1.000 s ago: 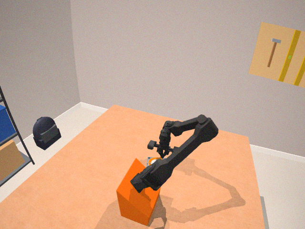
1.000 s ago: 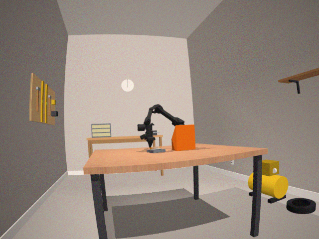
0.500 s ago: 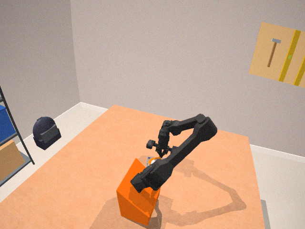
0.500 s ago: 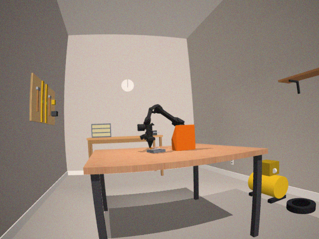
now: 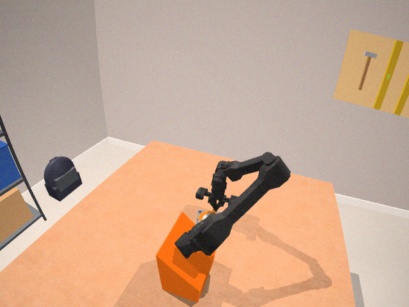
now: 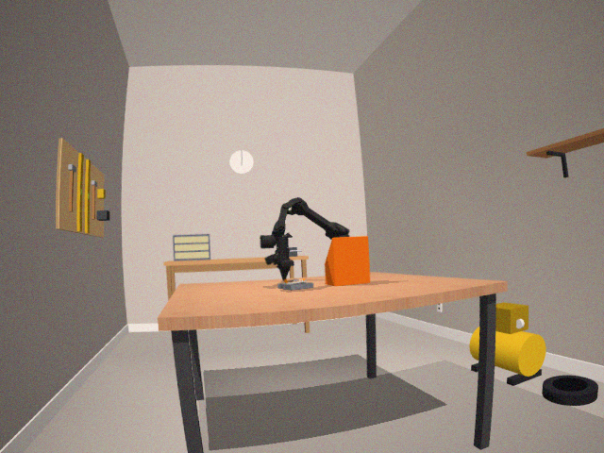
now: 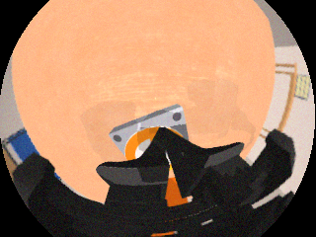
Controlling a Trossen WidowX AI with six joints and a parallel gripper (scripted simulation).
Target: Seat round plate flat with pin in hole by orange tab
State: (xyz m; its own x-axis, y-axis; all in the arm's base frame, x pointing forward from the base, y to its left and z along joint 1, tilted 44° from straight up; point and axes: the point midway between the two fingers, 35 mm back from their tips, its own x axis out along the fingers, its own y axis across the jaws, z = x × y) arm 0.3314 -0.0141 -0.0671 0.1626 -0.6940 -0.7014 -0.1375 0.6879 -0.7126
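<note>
The round plate is 3 cm behind my gripper tip and 1 cm to the left of it. Also, from my gripper tip: grey square base 5 cm behind, 2 cm below.
</note>
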